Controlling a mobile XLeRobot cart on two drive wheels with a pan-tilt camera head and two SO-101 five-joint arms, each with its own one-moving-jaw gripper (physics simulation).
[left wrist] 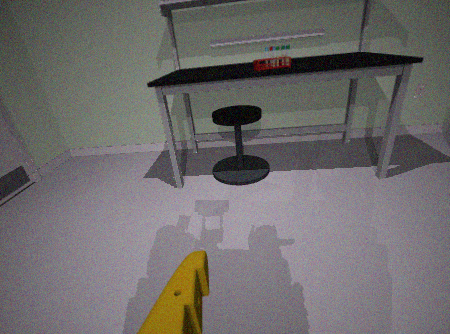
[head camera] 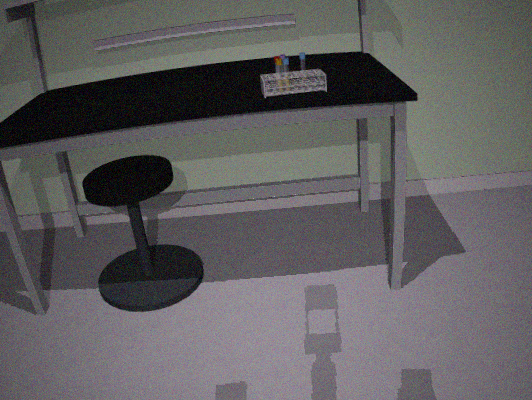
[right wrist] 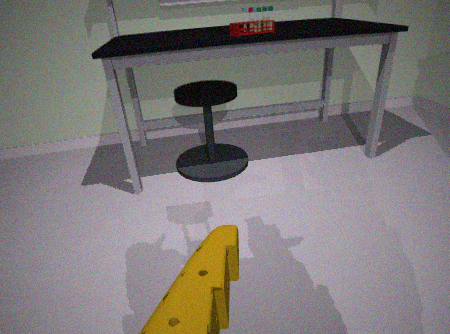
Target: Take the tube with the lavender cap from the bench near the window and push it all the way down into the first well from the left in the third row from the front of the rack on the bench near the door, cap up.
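Frame: origin at the left arm's base, x ahead, y left, z up, level; millimetres.
Seen in the pictures: left hand, tool point: point(left wrist: 207, 266); right hand, tool point: point(right wrist: 238, 245).
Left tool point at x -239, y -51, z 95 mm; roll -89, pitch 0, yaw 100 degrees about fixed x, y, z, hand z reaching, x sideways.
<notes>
Offsets run from my left tool point to a thing's top centre. "spot": to the spot under its first point. Level surfaces: height alone.
In the head view a white rack @[1888 mm ahead, 90 mm right, 51 mm down] point(head camera: 300, 84) stands on a black-topped bench @[109 mm down] point(head camera: 165, 95). A tube with a lavender cap @[spot: 1907 mm ahead, 63 mm right, 4 mm up] point(head camera: 282, 57) stands at its left part, close among tubes with red, yellow and blue caps; its lower part is hidden. In both wrist views a red rack @[1518 mm back, 101 mm left, 51 mm down] point(left wrist: 257, 65) point(right wrist: 239, 29) with several tubes stands on another black-topped bench point(left wrist: 215, 71) point(right wrist: 170, 44). My left gripper point(left wrist: 200, 260) and my right gripper point(right wrist: 231, 235) each show one notched yellow jaw, so both are fully open and empty, far from the racks.
A round black stool @[1659 mm back, 145 mm right, 388 mm down] point(head camera: 128, 180) point(left wrist: 237, 115) point(right wrist: 205, 93) stands in front of each bench. A blue-capped tube @[1926 mm ahead, 127 mm right, 11 mm up] point(head camera: 302, 60) stands apart at the right in the white rack. Bench legs point(head camera: 396, 200) point(left wrist: 392, 125) point(right wrist: 378, 100) reach the floor; robot shadows fall before the benches.
</notes>
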